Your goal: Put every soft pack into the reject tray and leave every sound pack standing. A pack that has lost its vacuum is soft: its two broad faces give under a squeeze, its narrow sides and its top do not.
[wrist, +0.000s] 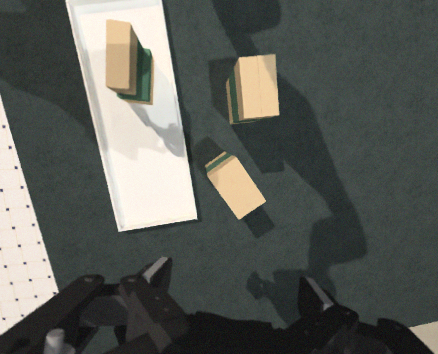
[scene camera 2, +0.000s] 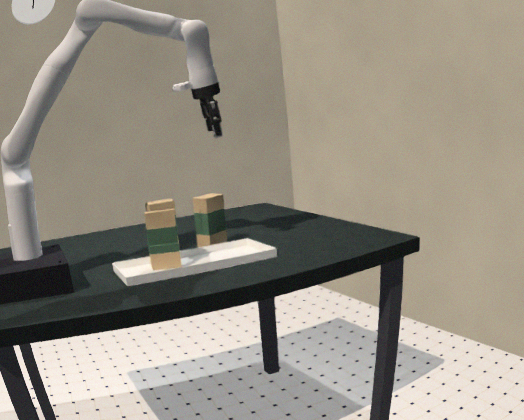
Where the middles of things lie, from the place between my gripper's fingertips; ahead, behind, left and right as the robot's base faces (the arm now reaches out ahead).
Labels:
Now: hand 130 mm past the white reject tray (scene camera 2: 208,258), 130 mm to the left of it and 300 mm above it.

